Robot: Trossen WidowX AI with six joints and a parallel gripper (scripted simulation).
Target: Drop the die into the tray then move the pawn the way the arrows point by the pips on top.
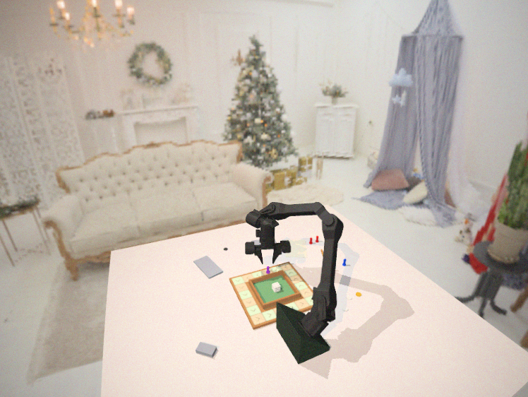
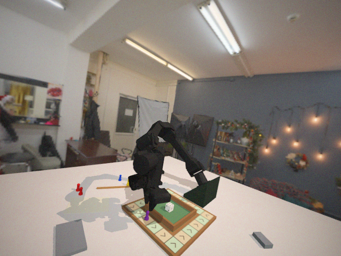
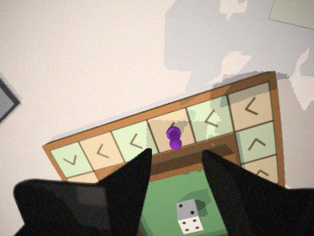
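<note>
My gripper tip is now 3 cm above the purple pawn. The rest, counted from my gripper tip: green dice tray (11 cm behind, 4 cm to the left, 5 cm below); white die (11 cm behind, 3 cm to the left, 3 cm below); paper sheet (10 cm ahead, 22 cm to the right, 6 cm below).
</note>
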